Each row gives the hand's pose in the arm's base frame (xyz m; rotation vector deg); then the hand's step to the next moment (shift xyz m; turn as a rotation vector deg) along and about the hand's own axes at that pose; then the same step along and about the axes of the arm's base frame.
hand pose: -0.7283 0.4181 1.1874 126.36 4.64 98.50
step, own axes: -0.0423 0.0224 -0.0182 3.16 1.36 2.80
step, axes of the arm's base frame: -0.0322 -0.0275 -0.0289 3.28 -1.13 2.77
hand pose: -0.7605 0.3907 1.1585 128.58 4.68 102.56
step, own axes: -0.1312 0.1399 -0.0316 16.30 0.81 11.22
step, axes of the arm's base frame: -0.0785 -0.1567 -0.0841 14.56 0.69 13.41
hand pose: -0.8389 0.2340 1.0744 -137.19 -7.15 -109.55
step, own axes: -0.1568 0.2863 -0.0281 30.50 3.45 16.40
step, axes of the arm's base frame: -0.0303 -0.2902 -0.1489 22.99 -1.13 26.10
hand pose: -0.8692 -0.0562 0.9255 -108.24 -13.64 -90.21
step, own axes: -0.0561 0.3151 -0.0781 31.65 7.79 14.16
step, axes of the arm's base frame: 0.0885 -0.2724 -0.1628 23.77 -6.07 25.71
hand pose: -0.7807 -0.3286 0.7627 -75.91 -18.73 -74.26
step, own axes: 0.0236 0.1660 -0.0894 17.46 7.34 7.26
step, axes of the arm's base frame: 0.1016 -0.1299 -0.0945 15.34 -4.62 12.45
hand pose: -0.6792 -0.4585 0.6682 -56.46 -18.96 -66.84
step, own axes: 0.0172 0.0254 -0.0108 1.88 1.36 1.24
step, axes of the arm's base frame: 0.0265 -0.0177 -0.0064 2.27 -0.11 1.33
